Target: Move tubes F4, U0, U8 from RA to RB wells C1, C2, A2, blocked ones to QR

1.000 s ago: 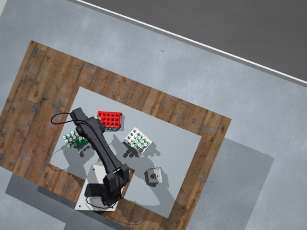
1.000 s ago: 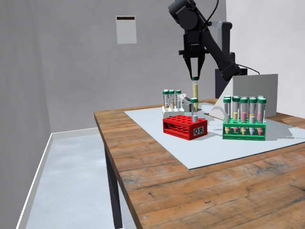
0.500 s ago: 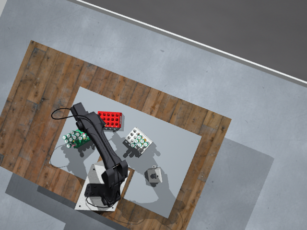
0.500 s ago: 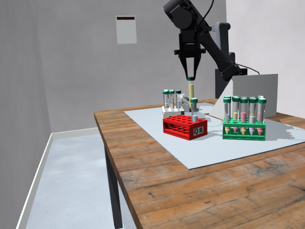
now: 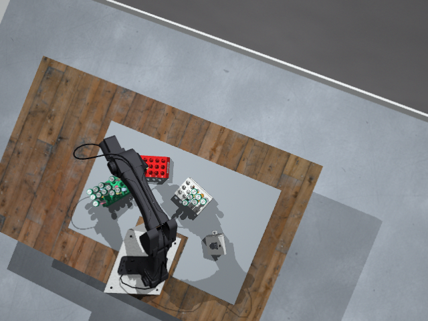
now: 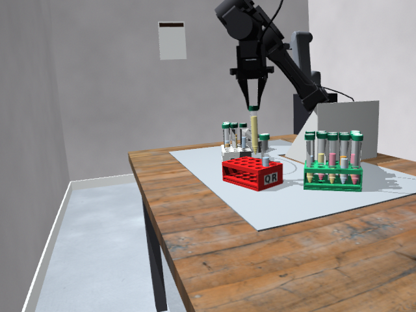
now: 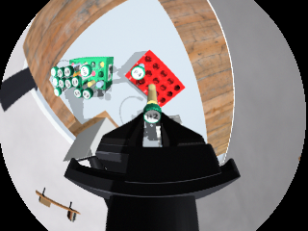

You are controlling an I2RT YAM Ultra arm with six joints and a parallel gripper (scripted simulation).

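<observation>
Now: the tube with yellow filling 10 mm ahead of my hand, 10 mm to the left of it and 60 mm below it. Also, from my hand: red rack QR (10 mm ahead, 10 mm to the left, 160 mm below); tube (50 mm to the left, 120 mm below); white rack RB (50 mm behind, 190 mm to the right, 160 mm below).
</observation>
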